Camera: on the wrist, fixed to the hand. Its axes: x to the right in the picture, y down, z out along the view.
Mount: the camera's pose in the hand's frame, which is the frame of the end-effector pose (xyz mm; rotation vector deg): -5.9 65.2 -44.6 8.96 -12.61 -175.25
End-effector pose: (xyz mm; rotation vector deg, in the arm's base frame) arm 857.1 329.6 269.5 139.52 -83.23 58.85
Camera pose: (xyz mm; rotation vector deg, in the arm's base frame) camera 780.2 318.5 285.2 82.77 123.51 -12.97
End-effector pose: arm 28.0 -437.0 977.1 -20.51 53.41 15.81
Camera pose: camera -32.7 -396.8 945.9 -63.32 -33.59 -139.24
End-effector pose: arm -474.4 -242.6 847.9 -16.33 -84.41 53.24
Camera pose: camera -455.6 -188.7 793.0 101.88 -25.05 -84.01
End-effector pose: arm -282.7 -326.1 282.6 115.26 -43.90 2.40
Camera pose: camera -310.1 -310.9 355.4 -64.71 -136.79 90.88
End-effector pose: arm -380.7 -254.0 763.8 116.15 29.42 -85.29
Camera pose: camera -310.3 -275.1 793.3 25.50 -95.84 49.24
